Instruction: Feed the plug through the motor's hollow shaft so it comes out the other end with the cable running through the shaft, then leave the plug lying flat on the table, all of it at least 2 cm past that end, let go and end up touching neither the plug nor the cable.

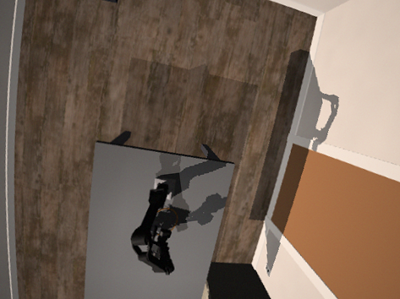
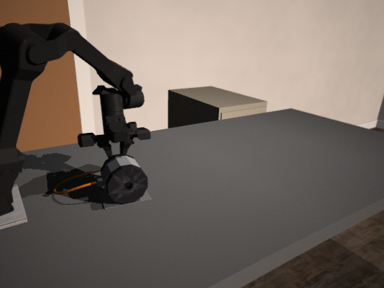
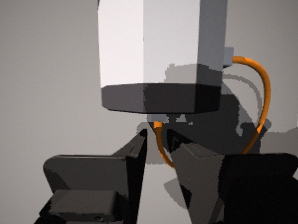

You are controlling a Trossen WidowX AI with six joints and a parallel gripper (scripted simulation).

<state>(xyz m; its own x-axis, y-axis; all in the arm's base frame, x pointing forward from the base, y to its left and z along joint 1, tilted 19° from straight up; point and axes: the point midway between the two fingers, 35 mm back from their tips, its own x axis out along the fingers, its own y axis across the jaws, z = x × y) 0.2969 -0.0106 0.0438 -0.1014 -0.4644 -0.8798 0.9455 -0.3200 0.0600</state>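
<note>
My hand is 3 cm to the left of the grey plug, 3 cm above it and 1 cm past it. The rest, counted from my hand: thin grey plate 9 cm below, 7 cm to the right, 3 cm behind.
</note>
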